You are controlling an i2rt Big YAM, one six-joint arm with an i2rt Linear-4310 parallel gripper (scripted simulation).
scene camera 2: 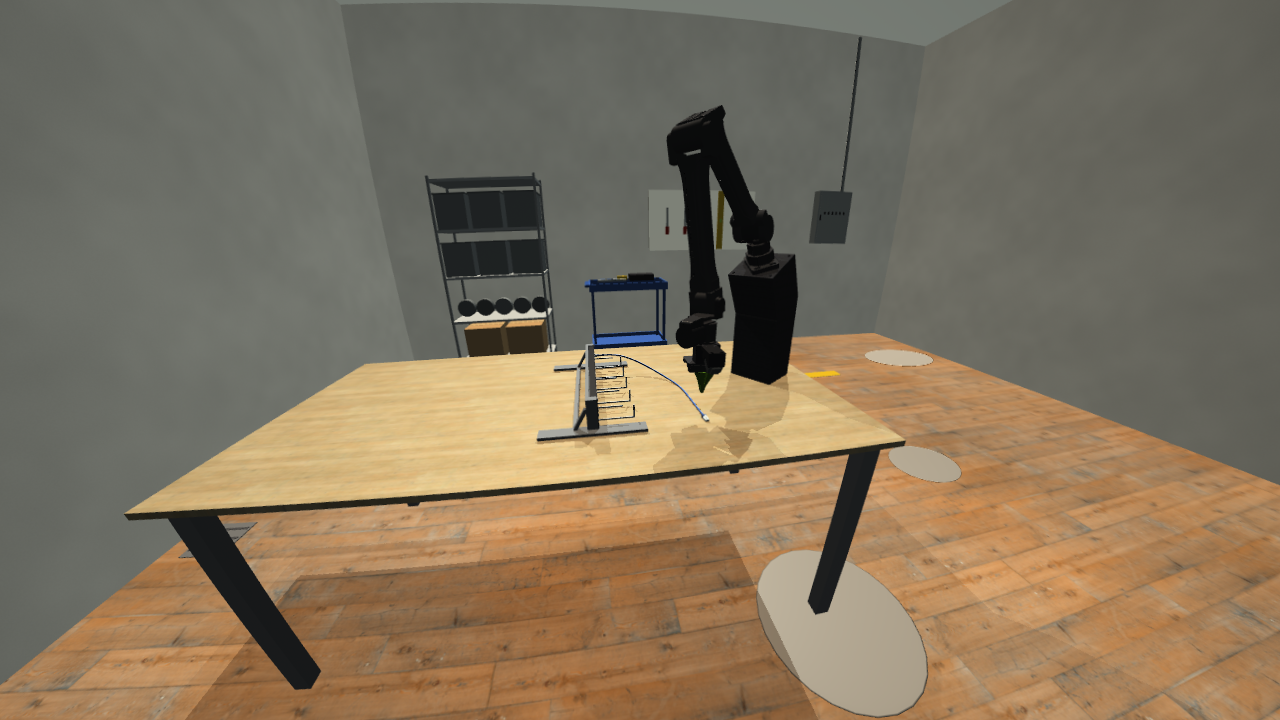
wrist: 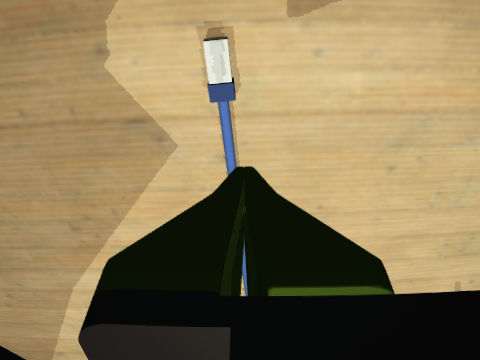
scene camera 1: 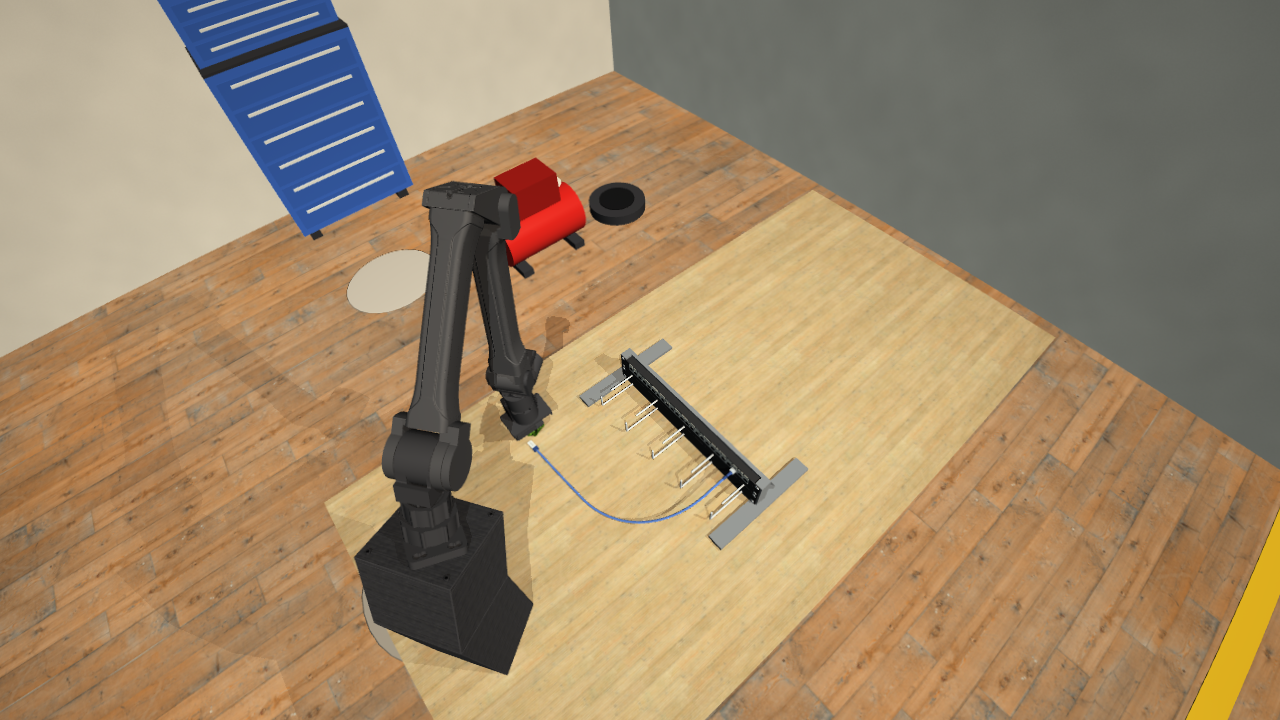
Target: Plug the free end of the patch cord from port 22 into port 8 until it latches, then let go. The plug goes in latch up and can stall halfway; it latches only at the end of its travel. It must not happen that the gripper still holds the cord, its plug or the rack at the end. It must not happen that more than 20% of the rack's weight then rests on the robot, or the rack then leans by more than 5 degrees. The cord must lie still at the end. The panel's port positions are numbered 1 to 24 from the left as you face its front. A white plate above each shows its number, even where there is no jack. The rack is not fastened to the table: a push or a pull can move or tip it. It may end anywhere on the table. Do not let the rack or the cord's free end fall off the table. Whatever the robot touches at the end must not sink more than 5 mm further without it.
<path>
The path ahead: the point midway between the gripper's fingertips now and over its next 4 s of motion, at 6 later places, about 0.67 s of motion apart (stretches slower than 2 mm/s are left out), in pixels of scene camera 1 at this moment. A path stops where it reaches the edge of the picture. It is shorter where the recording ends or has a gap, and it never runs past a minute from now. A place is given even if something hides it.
My gripper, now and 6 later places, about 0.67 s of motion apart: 534,434; 531,434; 530,436; 530,435; 531,436; 534,444; 536,447
</path>
